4 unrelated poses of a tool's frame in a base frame.
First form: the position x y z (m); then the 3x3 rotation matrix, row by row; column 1 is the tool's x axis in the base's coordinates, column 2 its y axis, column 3 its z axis. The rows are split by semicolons.
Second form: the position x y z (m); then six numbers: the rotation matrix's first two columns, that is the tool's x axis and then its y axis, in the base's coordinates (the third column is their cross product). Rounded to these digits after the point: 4 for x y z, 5 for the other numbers.
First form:
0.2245 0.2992 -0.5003; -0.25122 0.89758 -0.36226; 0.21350 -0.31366 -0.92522; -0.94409 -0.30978 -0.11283
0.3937 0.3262 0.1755; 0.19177 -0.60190 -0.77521; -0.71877 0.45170 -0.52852; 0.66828 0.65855 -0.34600
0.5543 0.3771 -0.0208; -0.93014 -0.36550 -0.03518; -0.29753 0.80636 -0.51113; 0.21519 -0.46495 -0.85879
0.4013 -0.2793 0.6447; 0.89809 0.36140 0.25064; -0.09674 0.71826 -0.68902; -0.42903 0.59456 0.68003
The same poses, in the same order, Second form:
0.2245 0.2992 -0.5003 -0.25122 0.21350 -0.94409 0.89758 -0.31366 -0.30978
0.3937 0.3262 0.1755 0.19177 -0.71877 0.66828 -0.60190 0.45170 0.65855
0.5543 0.3771 -0.0208 -0.93014 -0.29753 0.21519 -0.36550 0.80636 -0.46495
0.4013 -0.2793 0.6447 0.89809 -0.09674 -0.42903 0.36140 0.71826 0.59456

